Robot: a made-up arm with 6 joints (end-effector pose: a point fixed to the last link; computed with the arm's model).
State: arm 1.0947 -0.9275 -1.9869 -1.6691 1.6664 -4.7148
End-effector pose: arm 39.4 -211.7 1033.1 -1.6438 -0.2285 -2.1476
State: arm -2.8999 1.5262 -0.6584 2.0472 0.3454 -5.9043
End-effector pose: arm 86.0 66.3 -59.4 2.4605 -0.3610 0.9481
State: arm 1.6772 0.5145 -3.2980 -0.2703 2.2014 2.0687
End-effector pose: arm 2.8 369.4 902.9 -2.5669 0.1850 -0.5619
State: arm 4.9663 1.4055 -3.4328 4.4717 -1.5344 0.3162
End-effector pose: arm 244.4 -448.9 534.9 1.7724 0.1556 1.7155
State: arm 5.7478 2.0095 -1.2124 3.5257 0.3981 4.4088
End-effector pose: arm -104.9 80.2 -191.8 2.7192 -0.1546 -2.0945
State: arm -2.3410 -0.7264 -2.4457 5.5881 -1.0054 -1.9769
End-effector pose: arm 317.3 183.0 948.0 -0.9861 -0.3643 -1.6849
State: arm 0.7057 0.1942 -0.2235 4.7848 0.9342 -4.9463
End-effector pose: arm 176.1 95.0 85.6 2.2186 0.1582 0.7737
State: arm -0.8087 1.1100 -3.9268 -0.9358 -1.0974 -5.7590
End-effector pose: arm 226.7 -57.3 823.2 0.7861 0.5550 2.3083
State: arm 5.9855 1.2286 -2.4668 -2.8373 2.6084 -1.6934
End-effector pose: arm 595.9 -228.8 515.3 0.6579 0.3637 -2.0717
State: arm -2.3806 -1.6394 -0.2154 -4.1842 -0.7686 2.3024
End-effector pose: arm -178.5 16.0 514.9 1.7107 0.2573 -1.4249
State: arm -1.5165 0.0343 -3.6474 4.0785 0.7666 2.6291
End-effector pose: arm -27.6 267.6 1056.6 -0.1721 1.0907 2.1102
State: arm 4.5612 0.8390 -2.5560 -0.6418 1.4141 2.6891
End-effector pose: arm -170.9 -695.4 574.0 -2.4343 -0.0183 1.8689
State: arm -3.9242 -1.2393 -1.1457 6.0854 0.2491 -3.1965
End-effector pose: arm -23.5 5.8 976.9 -0.3230 0.9665 1.9152
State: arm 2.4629 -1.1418 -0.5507 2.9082 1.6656 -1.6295
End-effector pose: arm -187.7 112.0 787.2 0.2330 -0.2185 0.8046
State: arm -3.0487 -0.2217 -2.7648 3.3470 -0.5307 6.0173
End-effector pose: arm -112.2 -40.4 1051.0 -0.1727 0.6644 3.1231
